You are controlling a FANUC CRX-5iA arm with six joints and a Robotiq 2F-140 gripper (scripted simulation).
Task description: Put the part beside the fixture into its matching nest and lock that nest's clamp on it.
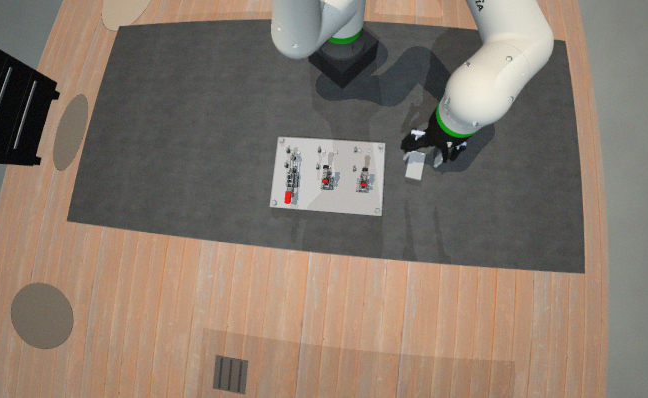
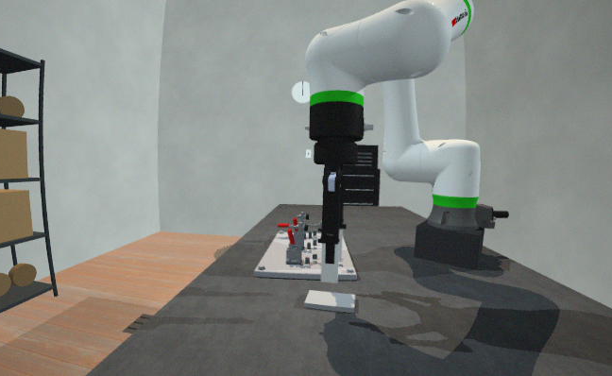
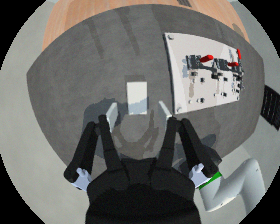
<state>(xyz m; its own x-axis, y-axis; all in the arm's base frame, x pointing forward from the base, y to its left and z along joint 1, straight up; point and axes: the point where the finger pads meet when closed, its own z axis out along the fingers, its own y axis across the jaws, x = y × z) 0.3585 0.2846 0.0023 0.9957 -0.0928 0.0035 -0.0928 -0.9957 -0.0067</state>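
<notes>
Right now my hand is 9 cm above the flat grey block. Round my hand: fixture plate (27 cm to the right, 9 cm below, 7 cm ahead).
</notes>
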